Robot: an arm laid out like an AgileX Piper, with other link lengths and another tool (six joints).
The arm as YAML. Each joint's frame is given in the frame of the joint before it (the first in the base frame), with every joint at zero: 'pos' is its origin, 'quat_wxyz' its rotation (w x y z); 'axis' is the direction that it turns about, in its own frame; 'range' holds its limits. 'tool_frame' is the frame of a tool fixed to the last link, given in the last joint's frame.
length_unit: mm
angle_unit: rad
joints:
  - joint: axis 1
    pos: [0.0, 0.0, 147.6]
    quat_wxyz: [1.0, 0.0, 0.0, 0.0]
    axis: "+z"
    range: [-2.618, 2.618]
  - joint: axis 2
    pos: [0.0, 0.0, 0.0]
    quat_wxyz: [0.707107, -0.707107, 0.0, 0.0]
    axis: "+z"
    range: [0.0, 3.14]
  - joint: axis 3
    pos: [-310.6, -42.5, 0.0]
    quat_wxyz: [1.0, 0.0, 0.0, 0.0]
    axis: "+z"
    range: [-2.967, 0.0]
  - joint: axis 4
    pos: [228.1, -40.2, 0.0]
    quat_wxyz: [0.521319, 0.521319, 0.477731, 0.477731]
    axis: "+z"
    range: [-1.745, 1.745]
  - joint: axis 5
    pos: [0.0, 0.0, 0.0]
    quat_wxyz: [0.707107, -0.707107, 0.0, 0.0]
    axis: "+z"
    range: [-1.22, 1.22]
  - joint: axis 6
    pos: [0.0, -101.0, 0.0]
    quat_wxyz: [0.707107, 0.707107, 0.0, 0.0]
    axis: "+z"
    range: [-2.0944, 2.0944]
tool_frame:
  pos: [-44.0, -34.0, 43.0]
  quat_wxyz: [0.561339, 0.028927, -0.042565, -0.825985]
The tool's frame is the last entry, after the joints.
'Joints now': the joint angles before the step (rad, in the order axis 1, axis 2, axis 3, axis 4, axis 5, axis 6). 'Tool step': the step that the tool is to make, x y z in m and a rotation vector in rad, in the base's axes. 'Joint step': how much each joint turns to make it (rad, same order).
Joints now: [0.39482 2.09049 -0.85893 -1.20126 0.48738 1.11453]
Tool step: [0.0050 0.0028 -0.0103 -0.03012 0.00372 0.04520]
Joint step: [0.00013 0.04042 -0.00697 -0.08853 0.00002 0.04153]
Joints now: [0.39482 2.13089 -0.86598 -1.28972 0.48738 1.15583]
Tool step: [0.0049 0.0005 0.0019 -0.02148 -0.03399 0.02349]
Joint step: [0.00003 0.00932 0.00010 -0.10210 0.01359 0.07715]
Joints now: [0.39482 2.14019 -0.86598 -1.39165 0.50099 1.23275]
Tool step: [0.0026 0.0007 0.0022 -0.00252 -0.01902 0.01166]
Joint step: [-0.00121 0.00008 -0.00010 -0.04654 0.00149 0.03536]
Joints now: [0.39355 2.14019 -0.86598 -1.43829 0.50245 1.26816]
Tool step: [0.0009 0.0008 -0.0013 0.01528 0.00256 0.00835]
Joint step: [-0.00553 0.00072 -0.00014 -0.01012 -0.01956 0.00329]
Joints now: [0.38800 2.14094 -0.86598 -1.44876 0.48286 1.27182]
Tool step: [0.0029 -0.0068 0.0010 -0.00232 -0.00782 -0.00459]
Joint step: [-0.02118 -0.00004 0.00000 -0.02909 -0.00220 0.01333]
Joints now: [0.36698 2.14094 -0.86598 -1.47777 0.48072 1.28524]
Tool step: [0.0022 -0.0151 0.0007 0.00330 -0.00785 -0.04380]
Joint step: [-0.03653 -0.00001 -0.00013 -0.00945 0.00158 0.01844]
